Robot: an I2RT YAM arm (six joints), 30 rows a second.
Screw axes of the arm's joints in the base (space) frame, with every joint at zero. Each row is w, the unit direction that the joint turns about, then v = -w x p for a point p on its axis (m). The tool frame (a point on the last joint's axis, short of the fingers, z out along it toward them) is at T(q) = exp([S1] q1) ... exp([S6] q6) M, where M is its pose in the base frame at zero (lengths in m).
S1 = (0, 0, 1, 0.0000, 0.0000, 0.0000)
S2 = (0, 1, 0, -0.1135, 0.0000, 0.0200)
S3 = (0, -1, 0, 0.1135, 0.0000, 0.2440)
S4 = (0, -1, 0, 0.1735, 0.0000, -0.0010)
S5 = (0, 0, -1, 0.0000, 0.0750, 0.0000)
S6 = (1, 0, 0, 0.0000, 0.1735, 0.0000)
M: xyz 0.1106 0.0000 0.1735 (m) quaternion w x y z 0.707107 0 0.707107 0
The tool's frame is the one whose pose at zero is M.
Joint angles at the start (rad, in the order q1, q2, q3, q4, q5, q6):
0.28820, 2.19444, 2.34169, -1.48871, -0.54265, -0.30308
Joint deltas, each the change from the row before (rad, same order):
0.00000, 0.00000, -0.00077, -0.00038, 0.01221, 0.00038
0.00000, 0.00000, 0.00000, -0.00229, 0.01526, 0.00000
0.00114, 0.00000, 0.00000, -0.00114, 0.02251, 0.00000
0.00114, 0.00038, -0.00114, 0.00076, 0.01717, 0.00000
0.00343, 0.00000, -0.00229, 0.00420, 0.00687, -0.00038
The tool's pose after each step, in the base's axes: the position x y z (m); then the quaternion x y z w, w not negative. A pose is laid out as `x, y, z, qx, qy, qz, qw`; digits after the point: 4 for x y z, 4 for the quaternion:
0.4086, 0.1399, 0.3209, -0.3077, 0.9085, 0.2596, 0.1118
0.4085, 0.1394, 0.3206, -0.3072, 0.9109, 0.2523, 0.1108
0.4085, 0.1392, 0.3202, -0.3073, 0.9138, 0.2416, 0.1104
0.4087, 0.1392, 0.3195, -0.3074, 0.9159, 0.2334, 0.1100
0.4087, 0.1405, 0.3189, -0.3092, 0.9160, 0.2302, 0.1107

